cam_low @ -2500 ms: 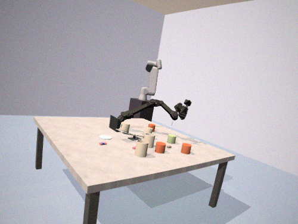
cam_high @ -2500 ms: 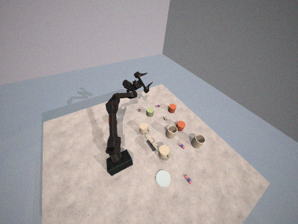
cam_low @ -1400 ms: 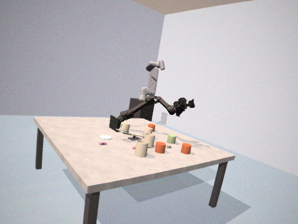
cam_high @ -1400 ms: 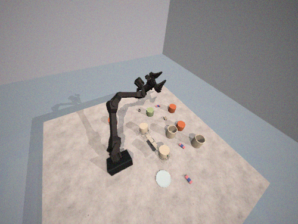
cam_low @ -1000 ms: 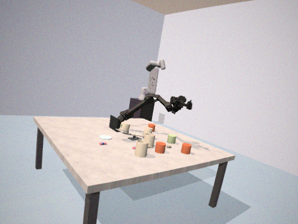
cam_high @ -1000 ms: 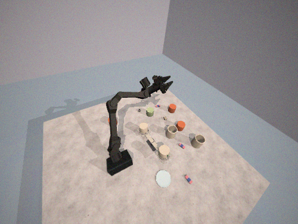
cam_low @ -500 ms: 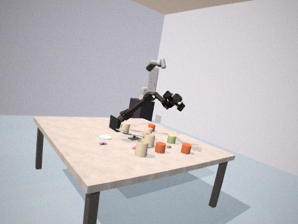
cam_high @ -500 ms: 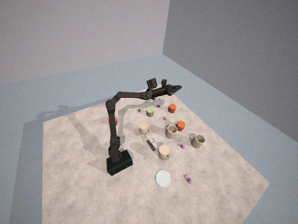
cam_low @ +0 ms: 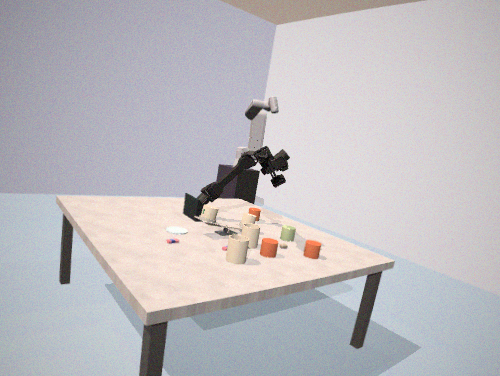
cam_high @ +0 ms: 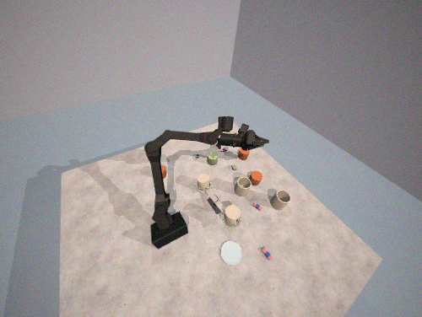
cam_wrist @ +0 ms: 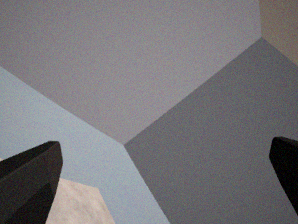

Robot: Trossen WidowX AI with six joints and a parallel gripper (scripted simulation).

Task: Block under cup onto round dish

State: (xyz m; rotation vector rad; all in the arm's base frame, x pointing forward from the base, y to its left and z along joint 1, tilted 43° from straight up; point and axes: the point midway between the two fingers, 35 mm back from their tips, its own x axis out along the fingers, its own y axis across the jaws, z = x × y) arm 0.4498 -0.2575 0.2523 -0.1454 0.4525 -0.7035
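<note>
My gripper tip is now 310 mm above the beige cup, 220 mm past it and 170 mm to the right of it. Round my gripper tip: green cup (340 mm below, 290 mm to the left, 80 mm behind); green block (330 mm below, 230 mm behind, 150 mm to the left); balance (340 mm below, 230 mm behind, 20 mm to the left).
</note>
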